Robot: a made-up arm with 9 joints. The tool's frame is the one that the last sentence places.
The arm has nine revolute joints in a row. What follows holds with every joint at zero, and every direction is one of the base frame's.
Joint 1 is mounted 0.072 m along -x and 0.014 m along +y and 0.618 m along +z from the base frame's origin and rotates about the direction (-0.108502, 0.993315, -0.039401), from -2.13 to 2.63 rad.
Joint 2 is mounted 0.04 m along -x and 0.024 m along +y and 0.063 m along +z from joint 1 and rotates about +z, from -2.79 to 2.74 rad.
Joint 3 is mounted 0.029 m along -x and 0.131 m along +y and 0.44 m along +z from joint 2 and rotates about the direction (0.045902, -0.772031, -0.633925), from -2.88 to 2.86 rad.
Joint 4 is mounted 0.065 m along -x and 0.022 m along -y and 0.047 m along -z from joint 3 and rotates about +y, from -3.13 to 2.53 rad.
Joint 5 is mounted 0.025 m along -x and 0.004 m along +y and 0.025 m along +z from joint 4 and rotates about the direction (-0.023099, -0.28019, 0.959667), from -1.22 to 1.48 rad.
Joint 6 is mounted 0.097 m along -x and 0.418 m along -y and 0.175 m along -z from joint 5 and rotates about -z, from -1.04 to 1.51 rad.
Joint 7 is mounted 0.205 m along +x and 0.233 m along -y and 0.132 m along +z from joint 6 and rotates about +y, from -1.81 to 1.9 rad.
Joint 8 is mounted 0.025 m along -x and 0.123 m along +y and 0.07 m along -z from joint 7 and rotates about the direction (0.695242, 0.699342, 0.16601), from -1.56 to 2.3 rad.
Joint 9 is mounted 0.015 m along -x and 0.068 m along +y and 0.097 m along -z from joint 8 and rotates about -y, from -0.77 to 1.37 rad.
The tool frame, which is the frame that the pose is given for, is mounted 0.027 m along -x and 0.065 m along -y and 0.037 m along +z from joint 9; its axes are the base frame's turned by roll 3.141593, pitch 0 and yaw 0 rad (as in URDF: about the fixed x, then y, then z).
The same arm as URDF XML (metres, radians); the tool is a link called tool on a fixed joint. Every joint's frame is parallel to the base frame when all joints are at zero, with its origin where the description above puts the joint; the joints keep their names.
<robot name="arm">
  <joint name="tool_joint" type="fixed">
    <parent link="link9"/>
    <child link="tool"/>
    <origin xyz="-0.027 -0.065 0.037" rpy="-3.1416 0 0"/>
  </joint>
  <joint name="joint 9" type="revolute">
    <parent link="link8"/>
    <child link="link9"/>
    <origin xyz="-0.015 0.068 -0.097"/>
    <axis xyz="0 -1 0"/>
    <limit lower="-0.77" upper="1.37"/>
  </joint>
  <joint name="joint 8" type="revolute">
    <parent link="link7"/>
    <child link="link8"/>
    <origin xyz="-0.025 0.123 -0.07"/>
    <axis xyz="0.695242 0.699342 0.16601"/>
    <limit lower="-1.56" upper="2.3"/>
  </joint>
  <joint name="joint 7" type="revolute">
    <parent link="link6"/>
    <child link="link7"/>
    <origin xyz="0.205 -0.233 0.132"/>
    <axis xyz="0 1 0"/>
    <limit lower="-1.81" upper="1.9"/>
  </joint>
  <joint name="joint 6" type="revolute">
    <parent link="link5"/>
    <child link="link6"/>
    <origin xyz="-0.097 -0.418 -0.175"/>
    <axis xyz="0 0 -1"/>
    <limit lower="-1.04" upper="1.51"/>
  </joint>
  <joint name="joint 5" type="revolute">
    <parent link="link4"/>
    <child link="link5"/>
    <origin xyz="-0.025 0.004 0.025"/>
    <axis xyz="-0.023099 -0.28019 0.959667"/>
    <limit lower="-1.22" upper="1.48"/>
  </joint>
  <joint name="joint 4" type="revolute">
    <parent link="link3"/>
    <child link="link4"/>
    <origin xyz="-0.065 -0.022 -0.047"/>
    <axis xyz="0 1 0"/>
    <limit lower="-3.13" upper="2.53"/>
  </joint>
  <joint name="joint 3" type="revolute">
    <parent link="link2"/>
    <child link="link3"/>
    <origin xyz="-0.029 0.131 0.44"/>
    <axis xyz="0.045902 -0.772031 -0.633925"/>
    <limit lower="-2.88" upper="2.86"/>
  </joint>
  <joint name="joint 2" type="revolute">
    <parent link="link1"/>
    <child link="link2"/>
    <origin xyz="-0.04 0.024 0.063"/>
    <axis xyz="0 0 1"/>
    <limit lower="-2.79" upper="2.74"/>
  </joint>
  <joint name="joint 1" type="revolute">
    <parent link="base_link"/>
    <child link="link1"/>
    <origin xyz="-0.072 0.014 0.618"/>
    <axis xyz="-0.108502 0.993315 -0.039401"/>
    <limit lower="-2.13" upper="2.63"/>
  </joint>
  <link name="base_link"/>
  <link name="link1"/>
  <link name="link2"/>
  <link name="link3"/>
  <link name="link4"/>
  <link name="link5"/>
  <link name="link6"/>
  <link name="link7"/>
  <link name="link8"/>
  <link name="link9"/>
  <link name="tool"/>
</robot>

